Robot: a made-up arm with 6 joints. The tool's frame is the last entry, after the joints.
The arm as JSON. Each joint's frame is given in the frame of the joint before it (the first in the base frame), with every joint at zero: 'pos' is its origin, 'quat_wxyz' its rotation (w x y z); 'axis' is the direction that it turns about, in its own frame. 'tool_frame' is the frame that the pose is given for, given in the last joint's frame.
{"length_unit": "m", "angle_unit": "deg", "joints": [
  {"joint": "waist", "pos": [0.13, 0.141, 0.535], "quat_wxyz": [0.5, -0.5, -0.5, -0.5], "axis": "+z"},
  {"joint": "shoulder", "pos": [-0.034, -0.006, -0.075], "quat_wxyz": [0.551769, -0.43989, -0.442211, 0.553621], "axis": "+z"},
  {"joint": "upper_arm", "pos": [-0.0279, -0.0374, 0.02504], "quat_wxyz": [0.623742, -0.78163, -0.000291, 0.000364], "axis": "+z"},
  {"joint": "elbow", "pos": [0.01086, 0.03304, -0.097], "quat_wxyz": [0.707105, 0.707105, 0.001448, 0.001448], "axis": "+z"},
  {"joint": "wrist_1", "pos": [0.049, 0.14, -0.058], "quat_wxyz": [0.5, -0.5, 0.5, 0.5], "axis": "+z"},
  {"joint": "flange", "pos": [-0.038, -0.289, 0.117], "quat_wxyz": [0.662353, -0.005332, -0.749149, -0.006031], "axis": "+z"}
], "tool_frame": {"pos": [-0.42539, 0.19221, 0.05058], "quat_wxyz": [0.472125, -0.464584, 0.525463, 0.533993]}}
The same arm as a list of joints. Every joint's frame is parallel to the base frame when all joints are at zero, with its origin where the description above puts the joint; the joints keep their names.
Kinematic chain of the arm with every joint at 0, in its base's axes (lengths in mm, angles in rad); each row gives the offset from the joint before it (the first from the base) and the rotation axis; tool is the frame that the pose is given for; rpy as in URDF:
waist: xyz 130 141 535 axis +y
shoulder: xyz -6 -75 -34 axis -0.0042 0.221891 -0.975062
upper_arm: xyz -28 42 -16 axis -y
elbow: xyz 11 97 33 axis -z
wrist_1: xyz 49 -140 58 axis -y
flange: xyz 289 -117 -38 axis -0.016101 0.122505 -0.992337
tool: xyz -193 428 5 rpy 0 -1.5708 0

